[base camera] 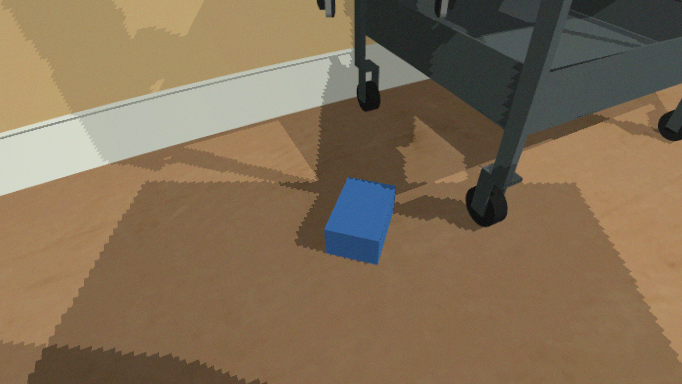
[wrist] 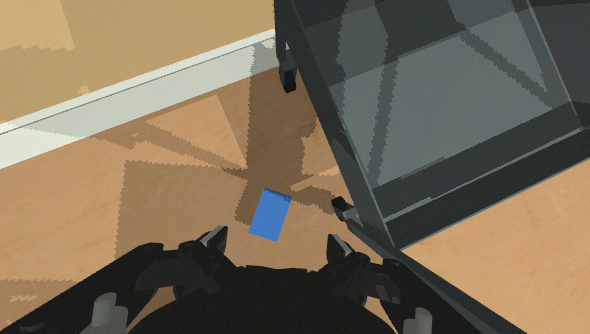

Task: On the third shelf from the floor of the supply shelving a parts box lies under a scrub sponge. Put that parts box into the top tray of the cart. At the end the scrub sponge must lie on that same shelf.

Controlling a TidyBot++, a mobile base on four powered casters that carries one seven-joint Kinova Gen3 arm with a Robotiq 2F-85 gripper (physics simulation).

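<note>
A blue box lies flat on the floor beside the cart; whether it is the parts box I cannot tell for certain. The dark grey cart stands at the right, showing a low tray and its legs. My gripper is open and empty, pointing down above the floor. In the wrist view the box appears just beyond the gap between the fingers. In the base camera view the fingertips show at the top edge. The scrub sponge, the supply shelving and the cart's top tray are not identifiable in these views.
A cart caster stands right of the blue box, and another caster is behind it, near the wall. A white baseboard runs along the tan wall. A cart leg slants past the right finger in the wrist view.
</note>
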